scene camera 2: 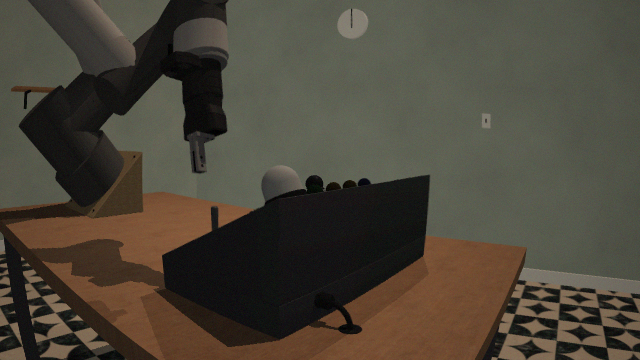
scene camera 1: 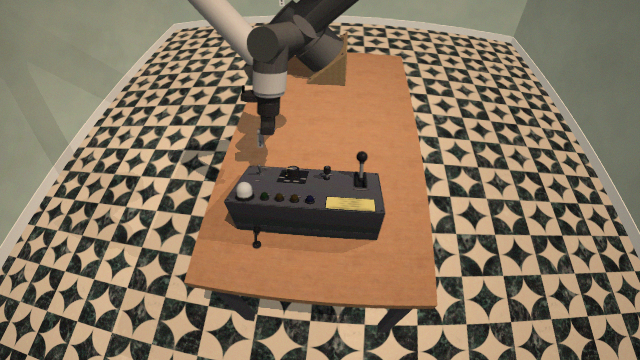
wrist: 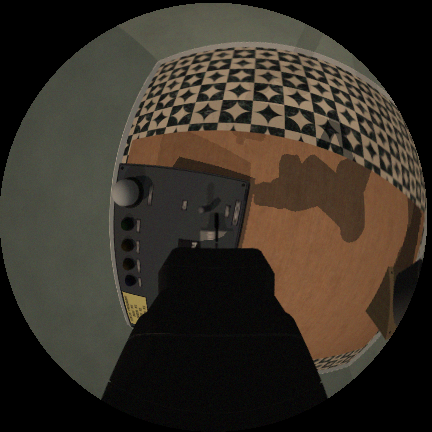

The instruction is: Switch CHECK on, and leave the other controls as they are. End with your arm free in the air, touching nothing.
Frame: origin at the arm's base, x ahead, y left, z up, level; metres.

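Seen in the pictures: gripper, fingertip midpoint: (scene camera 2: 199, 172) (scene camera 1: 260, 146) (wrist: 215, 221); arm's base, link origin: (scene camera 2: 100, 180) (scene camera 1: 327, 55).
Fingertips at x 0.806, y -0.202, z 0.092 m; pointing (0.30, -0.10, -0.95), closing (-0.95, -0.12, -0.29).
Offsets run from my fingertips to a thing's top centre. "*": to the spot under its first point.
The CHECK toggle {dx +0.043, dy -0.005, dz -0.050 m} (scene camera 1: 259, 170) (scene camera 2: 214, 218) (wrist: 204, 208) is a small grey lever near one end of the dark sloped console (scene camera 1: 305, 219) (scene camera 2: 350, 240) (wrist: 165, 200). It stands about upright in scene camera 2. In the wrist view its pale tip points toward the dome side, the side of the small ON label {* dx +0.086, dy -0.006, dz -0.079 m} (wrist: 185, 205); the lettering is blurred. My gripper (scene camera 1: 260, 145) (scene camera 2: 199, 171) (wrist: 215, 221) is shut and empty. It hangs in the air above and on the robot side of the toggle, apart from it and the console.
The console also bears a white dome {* dx +0.200, dy -0.012, dz +0.015 m} (scene camera 1: 244, 190) (scene camera 2: 281, 183) (wrist: 126, 192), several coloured round caps, a rotary knob {dx +0.043, dy +0.115, dz -0.060 m} (scene camera 1: 293, 173), a small black knob {dx +0.040, dy +0.235, dz -0.053 m} (scene camera 1: 327, 171) and a ball-topped lever {dx -0.007, dy +0.356, dz -0.026 m} (scene camera 1: 361, 157). A black cable {* dx +0.271, dy +0.004, dz -0.161 m} (scene camera 1: 257, 237) (scene camera 2: 344, 314) leaves its far side.
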